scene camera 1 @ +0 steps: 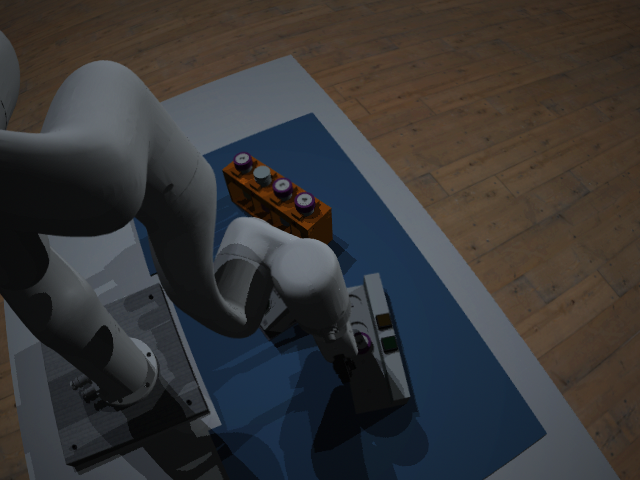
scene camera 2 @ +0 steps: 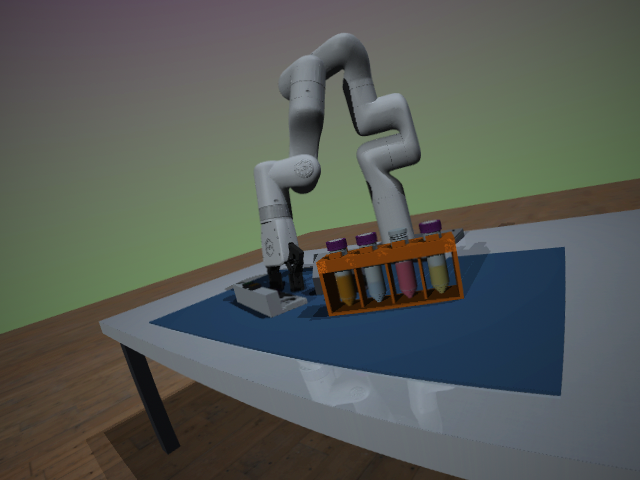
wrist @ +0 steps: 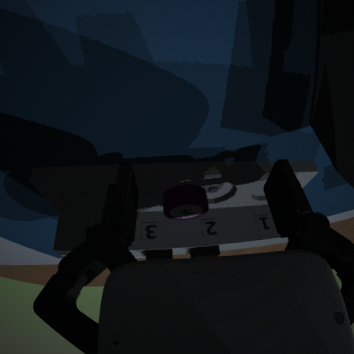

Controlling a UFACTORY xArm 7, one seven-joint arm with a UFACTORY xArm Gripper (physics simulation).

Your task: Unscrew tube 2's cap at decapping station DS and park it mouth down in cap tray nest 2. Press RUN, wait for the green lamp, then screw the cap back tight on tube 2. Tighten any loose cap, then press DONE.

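Seen in the pictures: gripper, fingertip midpoint: (scene camera 2: 287,290) (wrist: 203,175); arm's base at its link origin: (scene camera 1: 124,372).
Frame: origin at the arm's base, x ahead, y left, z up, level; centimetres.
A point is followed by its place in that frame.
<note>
A purple cap (scene camera 1: 363,342) @(y -19.4, x 36.2, z 1.1 cm) (wrist: 185,197) @(y -18.4, x 34.3, z 0.8 cm) is on the grey cap tray (scene camera 1: 373,289) @(y -13.6, x 42.8, z 3.1 cm) (scene camera 2: 256,298) @(y -16.9, x 42.9, z 1.6 cm) (wrist: 180,228) @(y -20.4, x 38.3, z 1.4 cm), between labels 2 and 3 in the wrist view and overlapping the left side of the nest 2 ring. Whether it is seated is too dark to tell. My gripper (scene camera 1: 343,366) (scene camera 2: 285,286) @(y -16.6, x 33.3, z 0.1 cm) (wrist: 203,175) @(y -16.6, x 33.3, z 0.1 cm) is open and low over the tray, its fingers on either side of the cap, touching neither side. The cap is nearer the left finger in the wrist view. A tube with pink liquid (scene camera 1: 262,174) @(y 13.0, x 39.2, z 10.4 cm) (scene camera 2: 405,276) @(y 13.9, x 40.8, z 3.1 cm) has no purple cap and stands in the orange rack (scene camera 1: 316,223) (scene camera 2: 395,308).
Three purple-capped tubes also stand in the rack. An amber button (scene camera 1: 383,320) @(y -19.2, x 40.3, z 3.9 cm) and a green button (scene camera 1: 389,343) @(y -22.8, x 38.5, z 3.9 cm) sit on the tray's raised strip. A grey block (scene camera 1: 279,318) @(y -9.1, x 27.4, z 4.2 cm) shows partly behind the arm. Tray and rack stand on a blue mat (scene camera 1: 444,356) @(y -29.2, x 45.9, z -1.4 cm) (scene camera 2: 465,346) @(y 24.3, x 55.3, z -1.4 cm).
</note>
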